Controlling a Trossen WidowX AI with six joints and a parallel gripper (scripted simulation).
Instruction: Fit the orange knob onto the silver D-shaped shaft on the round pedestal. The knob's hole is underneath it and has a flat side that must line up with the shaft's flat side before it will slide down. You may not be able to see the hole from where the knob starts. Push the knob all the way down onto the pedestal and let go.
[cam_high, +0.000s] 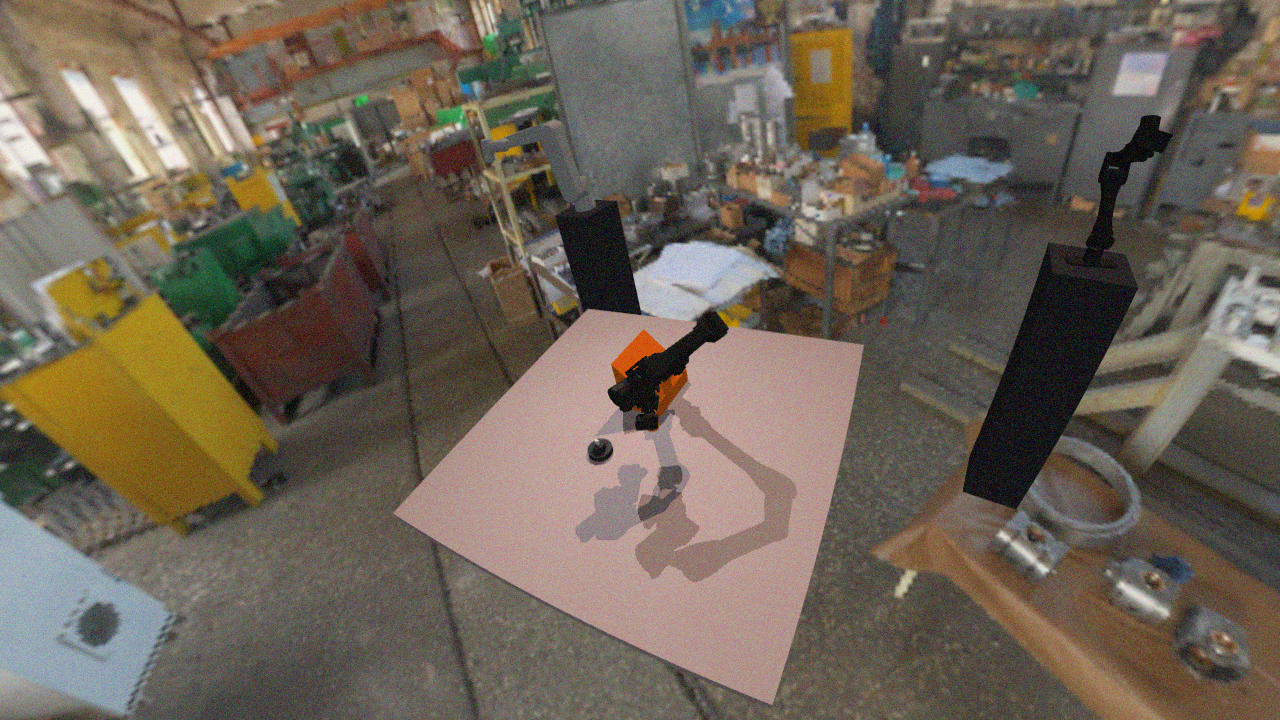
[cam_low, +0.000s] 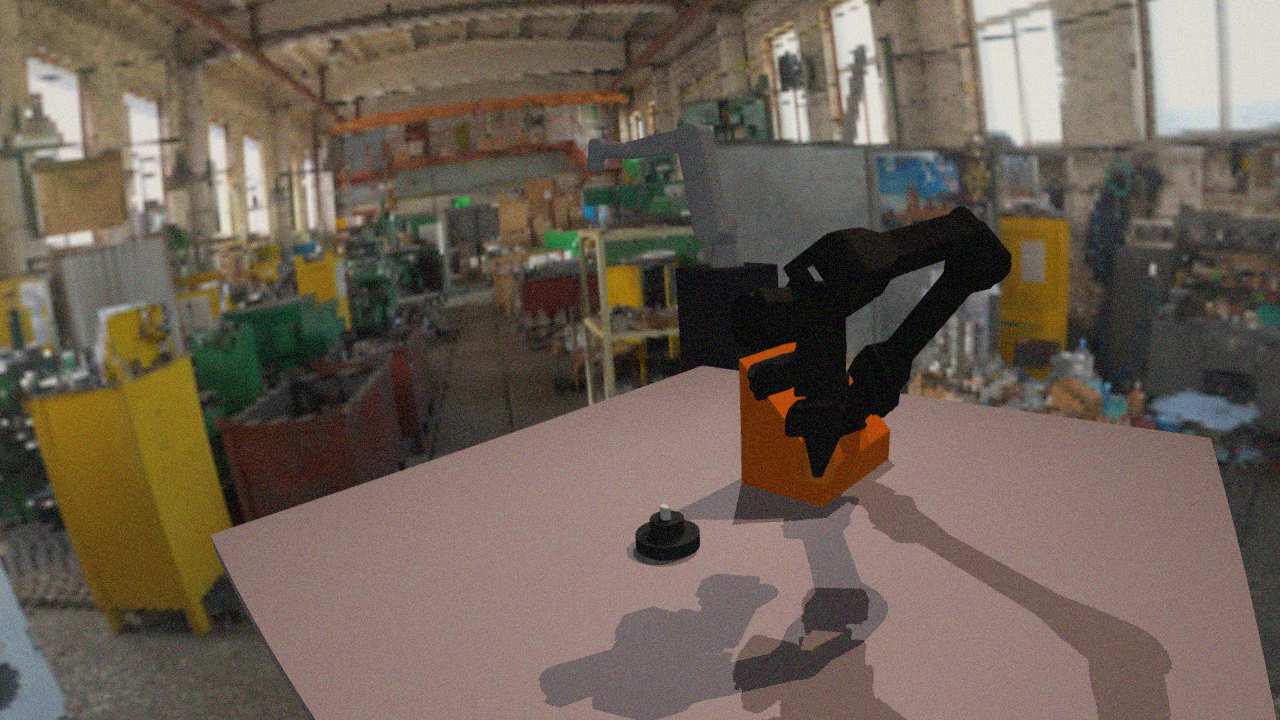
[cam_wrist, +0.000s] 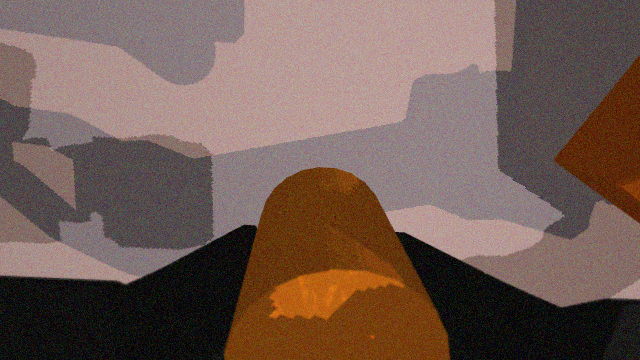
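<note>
The black round pedestal is 9 cm ahead of my gripper tip, 17 cm to the right of it and 10 cm below it. The rest, counted from my gripper tip: orange knob 3 cm above.
</note>
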